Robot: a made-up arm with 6 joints.
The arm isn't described. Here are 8 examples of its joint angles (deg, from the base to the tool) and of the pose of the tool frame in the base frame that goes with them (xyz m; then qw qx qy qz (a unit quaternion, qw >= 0)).
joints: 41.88 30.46 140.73 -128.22 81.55 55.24
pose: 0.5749 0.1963 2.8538 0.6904 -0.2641 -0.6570 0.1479
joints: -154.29 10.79 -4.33 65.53 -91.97 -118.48
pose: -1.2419 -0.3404 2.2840 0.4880 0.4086 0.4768 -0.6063
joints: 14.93 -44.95 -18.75 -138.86 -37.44 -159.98
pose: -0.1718 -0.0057 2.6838 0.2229 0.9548 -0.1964 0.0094
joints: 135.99 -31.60 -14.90 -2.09 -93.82 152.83
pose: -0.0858 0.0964 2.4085 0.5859 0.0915 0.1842 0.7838
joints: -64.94 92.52 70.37 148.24 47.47 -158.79
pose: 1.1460 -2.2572 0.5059 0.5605 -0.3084 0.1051 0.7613
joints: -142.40 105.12 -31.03 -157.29 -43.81 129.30
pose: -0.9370 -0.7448 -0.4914 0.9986 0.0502 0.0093 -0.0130
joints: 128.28 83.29 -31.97 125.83 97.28 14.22
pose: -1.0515 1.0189 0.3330 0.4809 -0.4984 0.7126 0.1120
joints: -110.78 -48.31 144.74 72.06 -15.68 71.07
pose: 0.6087 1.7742 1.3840 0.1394 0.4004 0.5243 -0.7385
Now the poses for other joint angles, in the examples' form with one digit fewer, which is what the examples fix.
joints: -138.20 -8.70 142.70 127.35 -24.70 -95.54
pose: 0.737 0.778 2.575 0.487 0.181 -0.630 0.578
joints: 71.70 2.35 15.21 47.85 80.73 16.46
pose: 0.099 0.926 2.974 0.118 0.815 0.458 0.335
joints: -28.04 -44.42 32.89 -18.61 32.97 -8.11
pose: -1.006 0.460 2.982 0.127 -0.943 -0.047 -0.303
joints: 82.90 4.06 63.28 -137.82 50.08 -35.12
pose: 0.264 0.623 3.202 0.599 0.503 -0.544 0.302
